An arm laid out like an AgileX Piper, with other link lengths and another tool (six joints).
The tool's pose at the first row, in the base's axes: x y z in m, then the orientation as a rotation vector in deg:
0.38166, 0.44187, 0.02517, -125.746, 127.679, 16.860
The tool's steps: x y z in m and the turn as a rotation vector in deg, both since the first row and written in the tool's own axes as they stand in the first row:
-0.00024, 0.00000, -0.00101, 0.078, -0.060, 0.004
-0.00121, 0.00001, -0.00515, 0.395, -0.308, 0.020
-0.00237, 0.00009, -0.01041, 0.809, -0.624, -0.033
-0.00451, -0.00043, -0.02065, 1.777, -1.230, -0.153
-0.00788, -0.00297, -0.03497, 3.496, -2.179, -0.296
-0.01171, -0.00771, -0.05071, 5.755, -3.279, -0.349
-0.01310, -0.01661, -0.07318, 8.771, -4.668, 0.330
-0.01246, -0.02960, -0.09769, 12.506, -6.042, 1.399
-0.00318, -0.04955, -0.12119, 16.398, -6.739, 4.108
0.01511, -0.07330, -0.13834, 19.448, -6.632, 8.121
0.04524, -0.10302, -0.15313, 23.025, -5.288, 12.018
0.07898, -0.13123, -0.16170, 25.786, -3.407, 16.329
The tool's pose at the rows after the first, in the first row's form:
0.38180, 0.44197, 0.02619, -125.665, 127.626, 16.830
0.38235, 0.44238, 0.03039, -125.334, 127.409, 16.712
0.38299, 0.44284, 0.03572, -124.985, 127.044, 16.550
0.38490, 0.44359, 0.04599, -124.248, 126.261, 16.038
0.38937, 0.44501, 0.06016, -122.945, 125.012, 15.012
0.39621, 0.44669, 0.07550, -121.184, 123.587, 13.543
0.40801, 0.44502, 0.09657, -118.126, 122.528, 11.556
0.42407, 0.44104, 0.11885, -114.333, 121.553, 8.828
0.44670, 0.42860, 0.13807, -109.224, 122.434, 5.357
0.47205, 0.40804, 0.14937, -103.634, 125.155, 2.051
0.50272, 0.37602, 0.15601, -98.439, 127.832, -2.965
0.53099, 0.34126, 0.15626, -93.319, 131.262, -7.658

